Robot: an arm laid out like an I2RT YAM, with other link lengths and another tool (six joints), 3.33 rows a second.
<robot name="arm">
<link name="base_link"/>
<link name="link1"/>
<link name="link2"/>
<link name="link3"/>
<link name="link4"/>
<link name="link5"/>
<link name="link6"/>
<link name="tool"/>
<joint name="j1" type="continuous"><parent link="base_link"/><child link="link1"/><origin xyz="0.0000 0.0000 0.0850" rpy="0.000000 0.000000 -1.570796"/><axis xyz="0 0 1"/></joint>
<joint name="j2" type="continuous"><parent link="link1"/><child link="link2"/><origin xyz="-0.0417 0.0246 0.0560" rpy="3.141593 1.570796 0.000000"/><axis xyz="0 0 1"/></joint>
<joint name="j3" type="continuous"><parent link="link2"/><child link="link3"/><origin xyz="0.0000 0.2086 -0.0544" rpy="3.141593 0.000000 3.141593"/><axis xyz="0 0 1"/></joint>
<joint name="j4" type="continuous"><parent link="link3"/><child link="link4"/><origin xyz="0.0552 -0.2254 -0.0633" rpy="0.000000 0.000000 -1.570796"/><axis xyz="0 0 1"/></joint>
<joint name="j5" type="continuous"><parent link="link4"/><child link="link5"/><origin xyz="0.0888 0.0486 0.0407" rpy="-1.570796 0.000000 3.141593"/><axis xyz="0 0 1"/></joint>
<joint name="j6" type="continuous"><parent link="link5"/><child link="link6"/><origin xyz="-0.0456 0.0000 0.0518" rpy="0.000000 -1.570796 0.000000"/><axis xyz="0 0 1"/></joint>
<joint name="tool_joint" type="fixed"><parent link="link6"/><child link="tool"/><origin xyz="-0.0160 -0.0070 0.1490" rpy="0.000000 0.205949 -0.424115"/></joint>
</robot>
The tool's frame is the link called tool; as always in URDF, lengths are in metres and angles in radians. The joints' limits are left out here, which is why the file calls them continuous.
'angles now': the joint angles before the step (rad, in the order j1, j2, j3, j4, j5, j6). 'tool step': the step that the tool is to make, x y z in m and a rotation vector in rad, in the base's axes. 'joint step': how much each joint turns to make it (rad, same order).
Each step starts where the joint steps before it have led.
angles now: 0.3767, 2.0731, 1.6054, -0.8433, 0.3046, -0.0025
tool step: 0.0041, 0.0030, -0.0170, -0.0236, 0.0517, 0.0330
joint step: -0.0004, 0.0975, 0.0870, -0.0359, -0.0050, -0.0347
